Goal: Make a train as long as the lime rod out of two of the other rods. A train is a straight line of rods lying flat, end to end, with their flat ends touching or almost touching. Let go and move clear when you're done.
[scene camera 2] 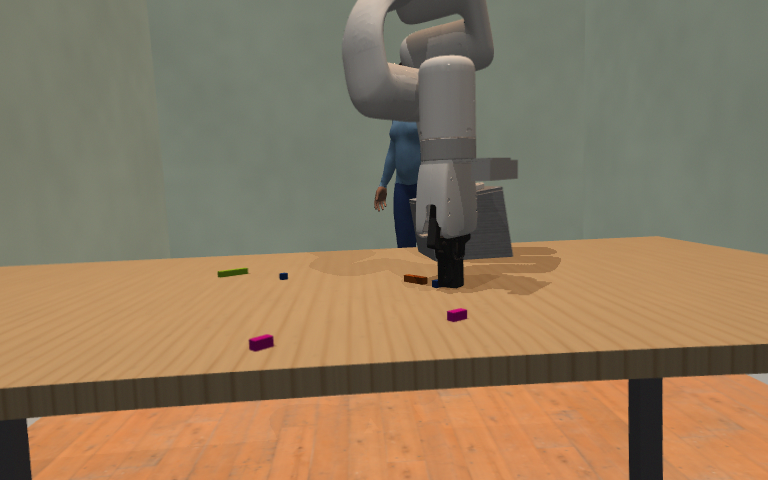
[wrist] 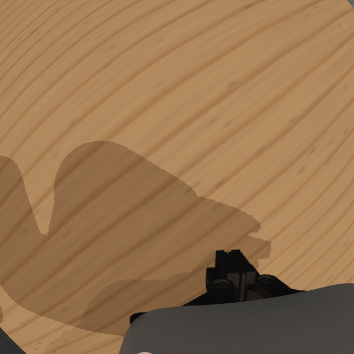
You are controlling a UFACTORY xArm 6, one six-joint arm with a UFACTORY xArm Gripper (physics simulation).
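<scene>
The lime rod lies flat at the back left. A short blue rod lies to its right. An orange rod lies flat just left of my gripper. My gripper is low at the table, shut with its fingers together and empty. A second blue rod shows at the left edge of the fingertips, partly hidden by them; I cannot tell if it touches them. It does not show in the wrist view. One magenta rod lies in front of the gripper, another magenta rod at the front left.
The wooden table has its front edge across the lower part of the scene view. The arm's shadow falls around the gripper. A person stands behind the table, partly hidden by the arm.
</scene>
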